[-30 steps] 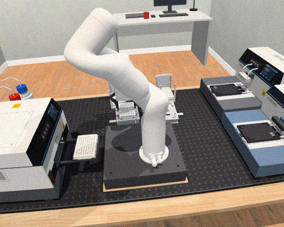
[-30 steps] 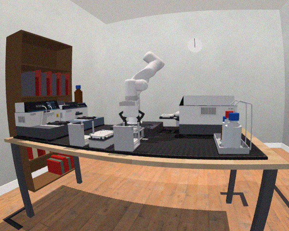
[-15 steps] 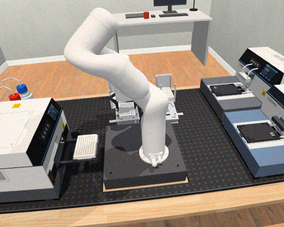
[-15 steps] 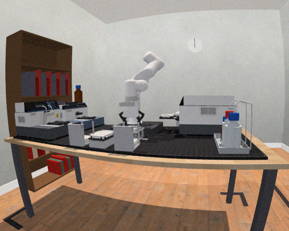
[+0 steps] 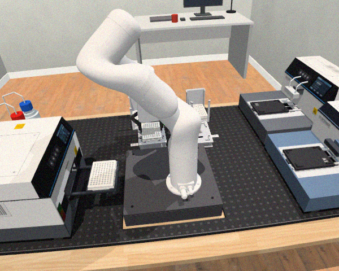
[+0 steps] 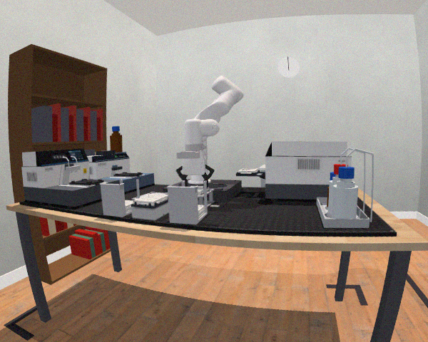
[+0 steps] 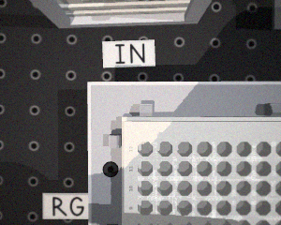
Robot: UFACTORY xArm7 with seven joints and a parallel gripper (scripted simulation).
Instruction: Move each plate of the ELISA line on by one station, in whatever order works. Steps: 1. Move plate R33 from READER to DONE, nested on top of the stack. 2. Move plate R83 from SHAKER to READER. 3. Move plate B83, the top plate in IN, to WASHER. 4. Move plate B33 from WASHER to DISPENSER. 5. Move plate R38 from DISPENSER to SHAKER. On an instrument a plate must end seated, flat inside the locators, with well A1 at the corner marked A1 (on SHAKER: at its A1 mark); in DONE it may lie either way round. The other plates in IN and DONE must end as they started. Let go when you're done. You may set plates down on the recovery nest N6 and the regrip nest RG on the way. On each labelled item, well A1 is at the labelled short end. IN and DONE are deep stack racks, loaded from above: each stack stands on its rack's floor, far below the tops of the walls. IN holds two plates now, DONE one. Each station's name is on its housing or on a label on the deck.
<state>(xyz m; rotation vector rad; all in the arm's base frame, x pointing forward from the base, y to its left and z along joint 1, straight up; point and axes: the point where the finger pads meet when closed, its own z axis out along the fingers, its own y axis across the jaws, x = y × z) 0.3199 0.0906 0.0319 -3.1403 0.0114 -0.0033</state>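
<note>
My gripper is now 3 cm above the regrip nest. The rest, counted from my hand: DONE label (26 cm to the right, 10 cm ahead, 8 cm below); RG label (8 cm to the left, 8 cm below); N6 label (30 cm to the right, 8 cm below, 1 cm behind).
</note>
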